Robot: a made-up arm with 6 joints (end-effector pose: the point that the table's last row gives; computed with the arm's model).
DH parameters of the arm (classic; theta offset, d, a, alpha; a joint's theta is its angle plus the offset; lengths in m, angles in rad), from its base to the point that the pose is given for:
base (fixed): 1.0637 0 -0.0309 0
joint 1: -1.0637 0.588 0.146 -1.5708
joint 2: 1.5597 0 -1.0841 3.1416
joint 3: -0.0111 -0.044 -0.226 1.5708
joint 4: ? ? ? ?
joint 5: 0 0.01 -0.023 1.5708
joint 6: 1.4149 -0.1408 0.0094 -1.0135
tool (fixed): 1.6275 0.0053 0 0
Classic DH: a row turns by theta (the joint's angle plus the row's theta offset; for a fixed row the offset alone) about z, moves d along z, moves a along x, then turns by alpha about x.
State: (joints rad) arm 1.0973 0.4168 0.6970 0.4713 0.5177 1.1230
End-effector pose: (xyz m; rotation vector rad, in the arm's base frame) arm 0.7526 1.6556 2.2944 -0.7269 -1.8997 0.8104
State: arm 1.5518 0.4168 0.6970 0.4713 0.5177 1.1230
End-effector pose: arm -0.0640 1.8218 2.2944 -0.2915 -2.0959 1.0861
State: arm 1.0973 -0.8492 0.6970 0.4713 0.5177 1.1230
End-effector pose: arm -0.5327 -0.8529 2.7232 -0.2248 -2.4181 -0.5801
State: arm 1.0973 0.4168 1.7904 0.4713 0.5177 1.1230
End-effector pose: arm 0.1510 0.4814 3.0417 -0.3065 -2.3876 -0.3783
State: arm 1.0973 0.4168 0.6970 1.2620 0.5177 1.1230
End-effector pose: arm 0.7047 1.6987 2.2372 -1.5483 -2.2233 0.8248
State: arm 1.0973 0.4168 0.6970 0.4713 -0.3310 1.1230
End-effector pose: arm 0.8263 1.6894 2.2102 -1.1261 -1.0699 1.2158
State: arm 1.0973 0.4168 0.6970 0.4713 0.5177 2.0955
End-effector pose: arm 0.7479 1.6618 2.2885 -1.7669 -2.0111 0.2542
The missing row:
joint 4: 0 -1.317 -0.014 -1.5708
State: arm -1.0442 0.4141 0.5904 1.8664 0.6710 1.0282
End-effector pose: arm 1.0944 -1.6013 2.0299 -2.5601 0.4747 0.7069
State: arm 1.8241 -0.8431 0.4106 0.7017 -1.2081 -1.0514
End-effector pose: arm 0.1207 -0.3917 2.6599 1.2100 0.0060 0.8577
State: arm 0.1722 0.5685 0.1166 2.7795 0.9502 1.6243
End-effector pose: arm 1.9309 0.4145 0.9926 1.1994 0.8688 -1.3018
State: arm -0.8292 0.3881 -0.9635 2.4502 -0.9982 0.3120
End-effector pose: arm 0.7642 -0.8729 0.2800 -1.7250 1.6182 0.9441
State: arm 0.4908 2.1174 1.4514 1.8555 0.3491 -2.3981
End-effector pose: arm 1.9951 1.1796 -0.6913 0.6505 0.4670 0.3558
